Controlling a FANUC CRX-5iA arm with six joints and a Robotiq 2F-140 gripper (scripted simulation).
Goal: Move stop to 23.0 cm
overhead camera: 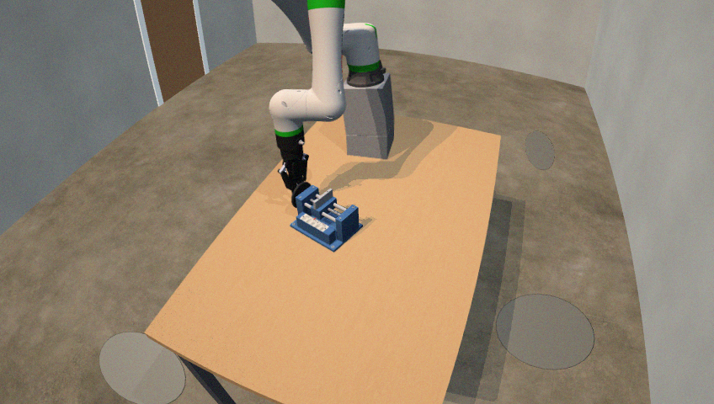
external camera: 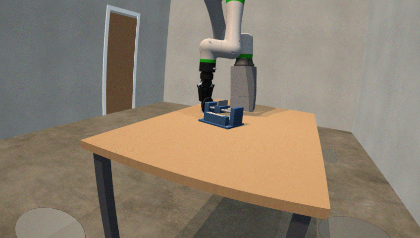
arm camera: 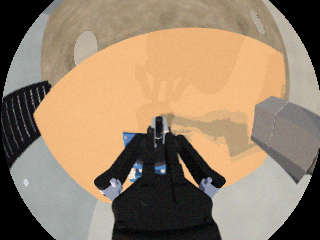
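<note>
My gripper is now 20 mm to the right of the black handwheel, 10 mm short of it and 10 mm above it. Round my hand: grey stop plate (120 mm to the left, 70 mm ahead, 30 mm above).
</note>
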